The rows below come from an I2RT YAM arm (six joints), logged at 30 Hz.
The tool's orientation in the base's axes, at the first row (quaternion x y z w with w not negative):
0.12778, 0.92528, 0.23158, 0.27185
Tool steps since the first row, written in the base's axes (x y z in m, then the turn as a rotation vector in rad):
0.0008, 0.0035, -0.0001, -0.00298, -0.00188, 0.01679
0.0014, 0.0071, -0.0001, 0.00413, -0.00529, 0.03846
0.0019, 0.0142, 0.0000, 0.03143, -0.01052, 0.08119
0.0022, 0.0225, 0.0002, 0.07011, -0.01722, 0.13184
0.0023, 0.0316, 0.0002, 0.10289, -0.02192, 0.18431
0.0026, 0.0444, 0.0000, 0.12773, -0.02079, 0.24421
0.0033, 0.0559, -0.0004, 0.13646, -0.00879, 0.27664
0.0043, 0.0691, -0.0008, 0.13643, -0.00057, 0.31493
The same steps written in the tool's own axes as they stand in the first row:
0.0007, 0.0030, 0.0018, -0.00569, 0.00642, -0.01486
0.0015, 0.0062, 0.0034, -0.02237, 0.01506, -0.02823
0.0036, 0.0124, 0.0062, -0.06561, 0.03486, -0.04659
0.0063, 0.0197, 0.0092, -0.12222, 0.05860, -0.06498
0.0095, 0.0275, 0.0125, -0.17408, 0.08431, -0.08732
0.0140, 0.0385, 0.0174, -0.22062, 0.11786, -0.11757
0.0177, 0.0482, 0.0222, -0.23782, 0.14530, -0.13251
0.0219, 0.0595, 0.0278, -0.25181, 0.17144, -0.15810

